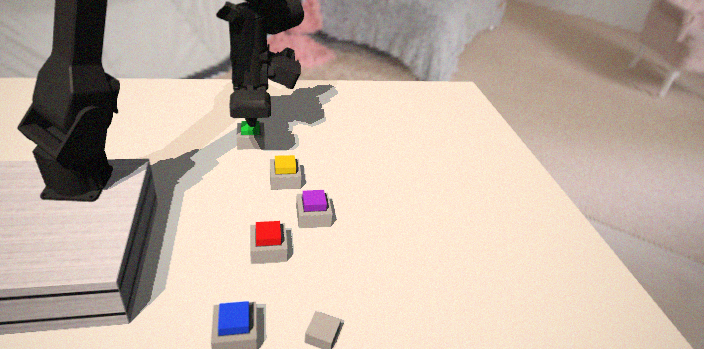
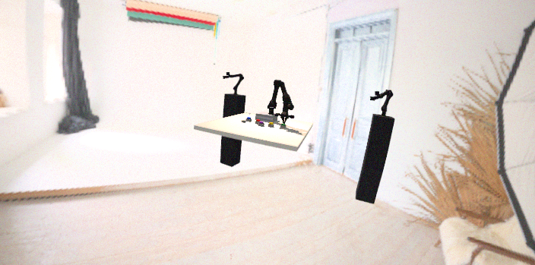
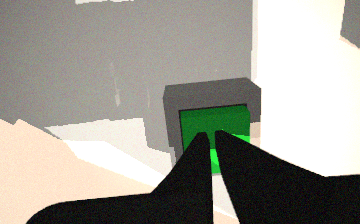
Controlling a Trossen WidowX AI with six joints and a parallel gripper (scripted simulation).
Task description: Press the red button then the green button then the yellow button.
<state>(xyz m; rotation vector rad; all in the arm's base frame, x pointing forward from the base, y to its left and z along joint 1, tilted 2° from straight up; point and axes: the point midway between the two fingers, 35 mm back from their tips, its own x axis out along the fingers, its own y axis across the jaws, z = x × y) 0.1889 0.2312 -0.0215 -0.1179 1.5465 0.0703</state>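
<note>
The green button is 10 mm below my gripper tip. The rest, counted from my gripper tip: purple button (190 mm to the right, 110 mm ahead); then yellow button (110 mm to the right, 60 mm ahead); then red button (260 mm to the right, 50 mm ahead).
</note>
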